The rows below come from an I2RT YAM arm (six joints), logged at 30 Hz.
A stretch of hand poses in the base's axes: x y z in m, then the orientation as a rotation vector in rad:
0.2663, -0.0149, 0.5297, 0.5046, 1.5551, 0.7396
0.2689, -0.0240, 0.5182, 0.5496, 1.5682, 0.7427
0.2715, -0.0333, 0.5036, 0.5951, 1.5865, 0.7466
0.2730, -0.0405, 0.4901, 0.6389, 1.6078, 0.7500
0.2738, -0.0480, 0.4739, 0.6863, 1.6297, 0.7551
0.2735, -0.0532, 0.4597, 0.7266, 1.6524, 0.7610
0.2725, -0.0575, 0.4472, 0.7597, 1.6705, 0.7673
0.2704, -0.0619, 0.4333, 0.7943, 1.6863, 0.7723
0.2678, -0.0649, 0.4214, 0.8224, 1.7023, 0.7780
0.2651, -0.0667, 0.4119, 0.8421, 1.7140, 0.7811
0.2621, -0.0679, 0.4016, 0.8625, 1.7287, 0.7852
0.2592, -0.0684, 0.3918, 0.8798, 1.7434, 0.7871
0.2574, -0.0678, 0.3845, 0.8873, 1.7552, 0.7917
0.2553, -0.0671, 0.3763, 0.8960, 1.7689, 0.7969
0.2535, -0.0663, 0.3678, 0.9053, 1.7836, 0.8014
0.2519, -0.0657, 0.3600, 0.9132, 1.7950, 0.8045
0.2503, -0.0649, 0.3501, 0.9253, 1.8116, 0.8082
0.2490, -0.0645, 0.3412, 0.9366, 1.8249, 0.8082
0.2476, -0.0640, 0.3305, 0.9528, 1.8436, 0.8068
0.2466, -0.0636, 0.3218, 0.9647, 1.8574, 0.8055
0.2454, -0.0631, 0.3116, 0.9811, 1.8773, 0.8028
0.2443, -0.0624, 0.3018, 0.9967, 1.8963, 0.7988
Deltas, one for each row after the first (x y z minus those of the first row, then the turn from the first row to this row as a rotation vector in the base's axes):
0.0026, -0.0091, -0.0115, 0.0258, 0.0293, -0.0174
0.0052, -0.0184, -0.0261, 0.0515, 0.0636, -0.0323
0.0067, -0.0256, -0.0396, 0.0753, 0.1002, -0.0451
0.0075, -0.0331, -0.0558, 0.1021, 0.1389, -0.0581
0.0072, -0.0383, -0.0700, 0.1251, 0.1755, -0.0663
0.0062, -0.0426, -0.0825, 0.1449, 0.2051, -0.0720
0.0041, -0.0470, -0.0964, 0.1651, 0.2336, -0.0799
0.0015, -0.0500, -0.1083, 0.1819, 0.2595, -0.0840
-0.0012, -0.0518, -0.1178, 0.1931, 0.2781, -0.0870
-0.0042, -0.0530, -0.1281, 0.2046, 0.2996, -0.0886
-0.0071, -0.0535, -0.1379, 0.2131, 0.3198, -0.0900
-0.0089, -0.0529, -0.1452, 0.2181, 0.3332, -0.0863
-0.0110, -0.0522, -0.1534, 0.2238, 0.3486, -0.0819
-0.0128, -0.0514, -0.1619, 0.2293, 0.3652, -0.0779
-0.0144, -0.0508, -0.1697, 0.2337, 0.3784, -0.0754
-0.0160, -0.0500, -0.1796, 0.2400, 0.3979, -0.0723
-0.0173, -0.0496, -0.1885, 0.2441, 0.4143, -0.0724
-0.0187, -0.0491, -0.1992, 0.2493, 0.4375, -0.0734
-0.0197, -0.0487, -0.2079, 0.2529, 0.4547, -0.0742
-0.0209, -0.0482, -0.2181, 0.2572, 0.4791, -0.0754
-0.0220, -0.0475, -0.2279, 0.2606, 0.5024, -0.0772

